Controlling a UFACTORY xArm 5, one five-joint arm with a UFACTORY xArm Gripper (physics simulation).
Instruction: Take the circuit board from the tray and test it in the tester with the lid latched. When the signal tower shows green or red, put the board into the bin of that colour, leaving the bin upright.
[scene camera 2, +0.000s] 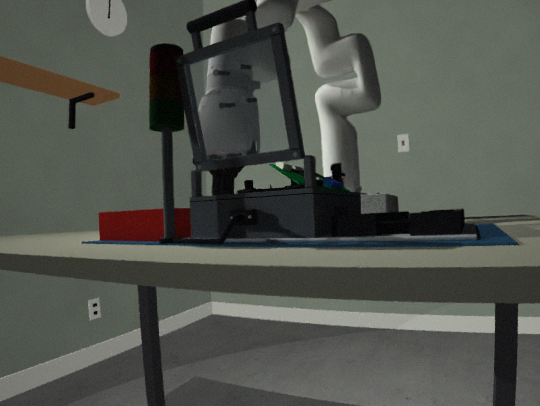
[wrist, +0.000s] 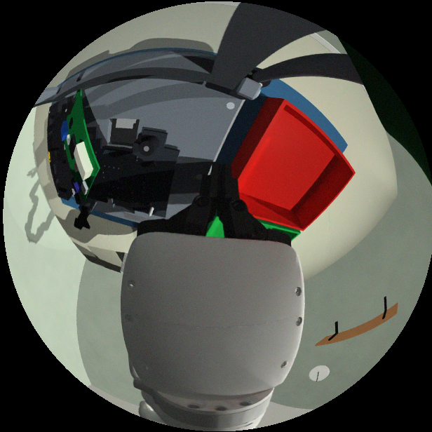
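Observation:
The green circuit board (scene camera 2: 296, 176) (wrist: 84, 131) rests tilted, one edge raised, at the side of the grey tester (scene camera 2: 295, 220) (wrist: 175, 110) away from the red bin. Whether it touches the nest is unclear. The tester's clear lid (scene camera 2: 287, 95) stands open. My gripper (scene camera 2: 225, 182) (wrist: 218, 174) is shut and empty, low beside the tester, between it and the red bin in the wrist view. The red bin (scene camera 2: 145, 225) (wrist: 290, 165) stands upright. Part of a green bin (wrist: 290, 231) shows behind the fingers. The signal tower (scene camera 2: 166, 90) shows dark red, amber and green sections, none clearly lit.
A blue mat (scene camera 2: 495, 235) (wrist: 325, 120) lies under the tester and red bin. Black blocks (scene camera 2: 437, 222) stand right of the tester in the scene view. The tower's pole (scene camera 2: 168, 185) rises in front of the red bin. The raised lid stands between the scene camera and the arm.

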